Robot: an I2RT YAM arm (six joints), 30 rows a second.
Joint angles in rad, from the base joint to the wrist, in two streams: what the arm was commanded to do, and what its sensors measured. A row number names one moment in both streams.
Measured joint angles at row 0:
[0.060, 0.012, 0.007, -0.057, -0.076, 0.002]
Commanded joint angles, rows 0 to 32:
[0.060, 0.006, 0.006, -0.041, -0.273, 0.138]
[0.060, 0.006, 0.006, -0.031, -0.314, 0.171]
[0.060, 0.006, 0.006, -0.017, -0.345, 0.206]
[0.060, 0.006, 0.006, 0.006, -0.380, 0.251]
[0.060, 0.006, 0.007, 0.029, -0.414, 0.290]
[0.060, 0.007, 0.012, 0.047, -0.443, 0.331]
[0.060, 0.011, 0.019, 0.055, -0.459, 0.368]
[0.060, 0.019, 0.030, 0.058, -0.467, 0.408]
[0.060, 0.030, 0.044, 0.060, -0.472, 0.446]
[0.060, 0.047, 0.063, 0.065, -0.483, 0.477]
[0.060, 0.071, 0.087, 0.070, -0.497, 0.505]
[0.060, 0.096, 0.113, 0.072, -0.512, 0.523]
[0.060, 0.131, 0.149, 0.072, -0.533, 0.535]
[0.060, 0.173, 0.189, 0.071, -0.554, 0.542]
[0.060, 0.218, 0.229, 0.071, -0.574, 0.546]
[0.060, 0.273, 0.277, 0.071, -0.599, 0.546]
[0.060, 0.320, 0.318, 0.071, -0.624, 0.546]
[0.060, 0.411, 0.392, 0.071, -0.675, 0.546]
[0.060, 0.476, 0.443, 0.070, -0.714, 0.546]
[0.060, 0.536, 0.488, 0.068, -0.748, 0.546]
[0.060, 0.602, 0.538, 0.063, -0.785, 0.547]
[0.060, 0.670, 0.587, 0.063, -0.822, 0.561]
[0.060, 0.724, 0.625, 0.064, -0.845, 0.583]
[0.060, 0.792, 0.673, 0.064, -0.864, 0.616]
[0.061, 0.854, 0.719, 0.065, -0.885, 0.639]
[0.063, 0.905, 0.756, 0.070, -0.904, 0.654]
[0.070, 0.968, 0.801, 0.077, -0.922, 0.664]
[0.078, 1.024, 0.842, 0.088, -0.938, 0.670]
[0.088, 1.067, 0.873, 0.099, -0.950, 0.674]
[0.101, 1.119, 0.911, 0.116, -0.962, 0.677]
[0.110, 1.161, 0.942, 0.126, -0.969, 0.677]
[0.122, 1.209, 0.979, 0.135, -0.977, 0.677]
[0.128, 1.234, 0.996, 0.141, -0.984, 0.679]
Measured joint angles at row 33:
[0.100, 1.155, 0.915, 0.127, -0.905, 0.646]
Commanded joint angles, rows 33 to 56:
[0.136, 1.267, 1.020, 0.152, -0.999, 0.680]
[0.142, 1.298, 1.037, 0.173, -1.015, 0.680]
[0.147, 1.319, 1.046, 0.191, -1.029, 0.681]
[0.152, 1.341, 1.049, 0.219, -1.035, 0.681]
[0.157, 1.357, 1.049, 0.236, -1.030, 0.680]
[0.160, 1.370, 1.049, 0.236, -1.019, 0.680]
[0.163, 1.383, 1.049, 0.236, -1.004, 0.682]
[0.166, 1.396, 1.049, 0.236, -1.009, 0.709]
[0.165, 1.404, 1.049, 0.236, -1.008, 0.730]
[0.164, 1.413, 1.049, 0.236, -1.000, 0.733]
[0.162, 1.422, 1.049, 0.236, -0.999, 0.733]
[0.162, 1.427, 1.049, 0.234, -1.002, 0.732]
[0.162, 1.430, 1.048, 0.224, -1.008, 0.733]
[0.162, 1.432, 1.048, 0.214, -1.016, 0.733]
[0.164, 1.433, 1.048, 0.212, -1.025, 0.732]
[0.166, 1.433, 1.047, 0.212, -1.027, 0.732]
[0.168, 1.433, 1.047, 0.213, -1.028, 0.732]
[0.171, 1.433, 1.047, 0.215, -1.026, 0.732]
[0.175, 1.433, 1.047, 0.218, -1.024, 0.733]
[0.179, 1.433, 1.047, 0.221, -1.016, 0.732]
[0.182, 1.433, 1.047, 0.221, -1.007, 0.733]
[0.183, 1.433, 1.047, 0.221, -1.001, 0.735]
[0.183, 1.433, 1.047, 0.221, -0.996, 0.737]
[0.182, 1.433, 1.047, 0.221, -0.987, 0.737]
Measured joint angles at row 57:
[0.173, 1.433, 1.029, 0.220, -0.999, 0.731]
